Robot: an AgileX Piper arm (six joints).
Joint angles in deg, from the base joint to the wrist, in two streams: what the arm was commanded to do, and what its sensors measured. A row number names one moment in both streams.
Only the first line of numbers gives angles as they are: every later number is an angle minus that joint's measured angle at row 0.
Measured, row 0: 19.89 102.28 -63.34 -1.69 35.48 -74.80
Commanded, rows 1 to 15: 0.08 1.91 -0.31 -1.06 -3.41 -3.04; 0.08 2.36 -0.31 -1.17 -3.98 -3.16; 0.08 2.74 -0.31 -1.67 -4.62 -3.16; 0.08 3.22 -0.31 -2.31 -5.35 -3.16; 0.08 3.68 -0.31 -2.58 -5.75 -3.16; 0.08 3.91 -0.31 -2.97 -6.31 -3.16; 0.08 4.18 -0.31 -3.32 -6.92 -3.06; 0.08 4.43 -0.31 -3.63 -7.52 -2.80; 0.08 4.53 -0.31 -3.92 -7.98 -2.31; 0.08 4.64 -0.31 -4.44 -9.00 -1.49; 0.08 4.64 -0.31 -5.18 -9.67 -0.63; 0.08 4.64 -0.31 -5.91 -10.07 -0.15; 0.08 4.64 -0.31 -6.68 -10.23 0.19; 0.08 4.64 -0.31 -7.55 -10.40 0.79; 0.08 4.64 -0.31 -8.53 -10.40 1.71
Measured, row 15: 0.09 4.48 0.00 -5.30 -9.34 -0.86
